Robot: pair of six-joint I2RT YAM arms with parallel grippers.
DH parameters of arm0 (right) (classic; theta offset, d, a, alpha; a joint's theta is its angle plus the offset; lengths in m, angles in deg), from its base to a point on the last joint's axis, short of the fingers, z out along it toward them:
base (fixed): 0 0 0 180
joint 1: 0 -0.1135 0.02 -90
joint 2: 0 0 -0.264 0
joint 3: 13.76 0 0.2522 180
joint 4: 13.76 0 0.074 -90
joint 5: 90 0 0 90
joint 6: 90 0.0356 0 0
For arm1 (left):
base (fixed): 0 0 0 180
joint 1: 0 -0.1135 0.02 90
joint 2: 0 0 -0.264 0
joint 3: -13.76 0 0.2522 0
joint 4: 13.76 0 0.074 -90
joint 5: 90 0 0 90
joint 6: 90 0.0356 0 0
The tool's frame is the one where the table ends.
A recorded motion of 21 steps. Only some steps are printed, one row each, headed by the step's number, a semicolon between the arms.
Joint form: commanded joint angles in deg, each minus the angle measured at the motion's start. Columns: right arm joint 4, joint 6, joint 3, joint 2, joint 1, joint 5; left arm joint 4, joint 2, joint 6, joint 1, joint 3, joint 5.
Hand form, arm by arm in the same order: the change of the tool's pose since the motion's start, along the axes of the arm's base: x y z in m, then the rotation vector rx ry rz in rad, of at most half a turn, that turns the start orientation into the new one. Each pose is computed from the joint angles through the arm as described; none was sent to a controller.
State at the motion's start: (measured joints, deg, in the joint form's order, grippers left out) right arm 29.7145 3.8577 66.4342 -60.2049 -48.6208 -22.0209; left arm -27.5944 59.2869 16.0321 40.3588 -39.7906 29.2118
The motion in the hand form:
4: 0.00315 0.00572 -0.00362 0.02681 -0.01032 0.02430; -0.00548 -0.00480 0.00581 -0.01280 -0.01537 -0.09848
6: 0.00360 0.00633 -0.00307 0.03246 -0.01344 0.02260; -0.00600 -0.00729 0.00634 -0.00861 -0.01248 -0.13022
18: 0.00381 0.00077 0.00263 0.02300 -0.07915 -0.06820; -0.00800 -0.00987 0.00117 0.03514 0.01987 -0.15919
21: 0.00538 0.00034 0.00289 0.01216 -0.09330 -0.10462; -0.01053 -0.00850 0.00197 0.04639 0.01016 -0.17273
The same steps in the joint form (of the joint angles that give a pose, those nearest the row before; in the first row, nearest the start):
4: -3.49 0.05 -1.23 -0.70 -0.16 -1.36; -0.95 0.25 -0.78 1.16 -0.85 4.43
6: -3.99 0.19 -1.22 -0.79 -0.19 -1.27; -0.80 0.71 -0.96 1.51 -1.29 5.90
18: -4.32 -0.93 -0.97 0.32 -0.09 4.65; 2.95 0.70 -0.12 2.15 -1.53 7.01
21: -4.31 -1.12 -0.84 0.23 -0.07 6.95; 4.26 -0.01 0.82 2.22 -1.60 7.81

